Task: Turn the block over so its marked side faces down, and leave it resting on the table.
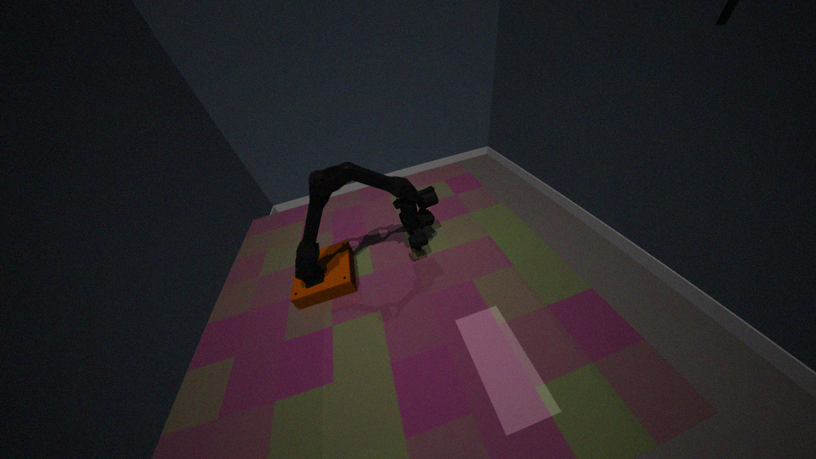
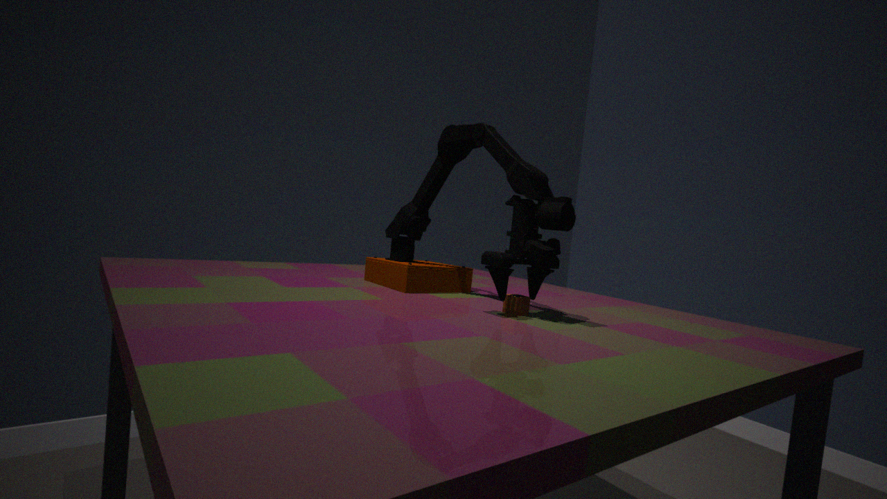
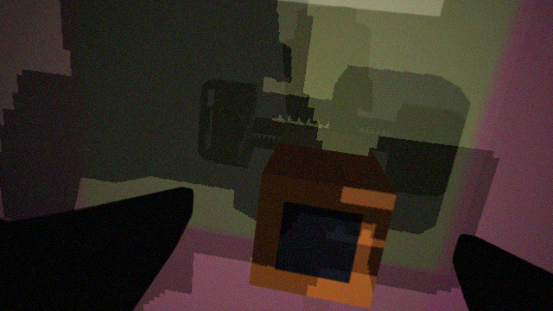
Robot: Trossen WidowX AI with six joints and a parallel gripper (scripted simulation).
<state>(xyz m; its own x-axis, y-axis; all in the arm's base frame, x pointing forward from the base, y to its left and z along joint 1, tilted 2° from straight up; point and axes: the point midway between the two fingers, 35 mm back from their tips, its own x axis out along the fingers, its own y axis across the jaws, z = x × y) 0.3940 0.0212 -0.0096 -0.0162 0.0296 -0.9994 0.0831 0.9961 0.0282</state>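
The orange block is right at my gripper tip.
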